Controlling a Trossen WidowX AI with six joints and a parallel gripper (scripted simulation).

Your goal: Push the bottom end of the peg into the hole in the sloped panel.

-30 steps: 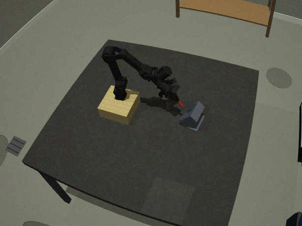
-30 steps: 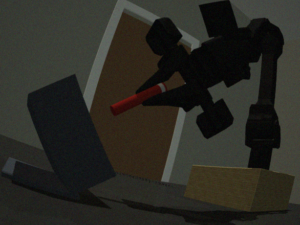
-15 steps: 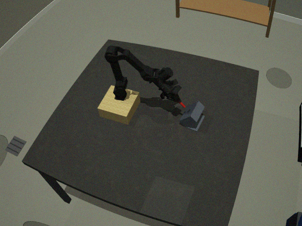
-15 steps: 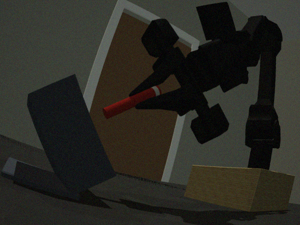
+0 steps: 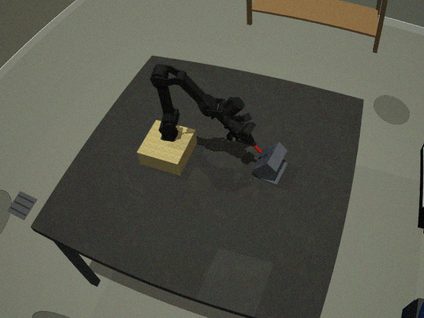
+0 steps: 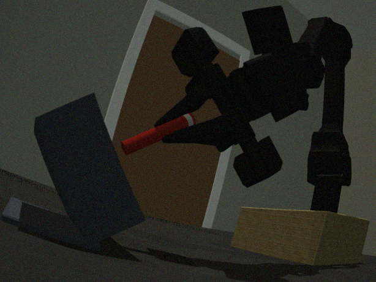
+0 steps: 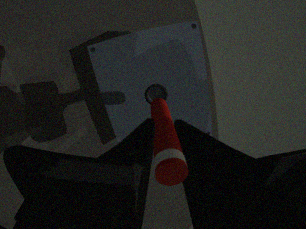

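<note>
My gripper tip is 70 mm short of the sloped panel, 60 mm above it and 20 mm to the left of it. From my gripper tip the other things lie so: red peg 10 mm behind, 10 mm above; flat grey foot 120 mm below, 90 mm ahead, 20 mm to the right.
</note>
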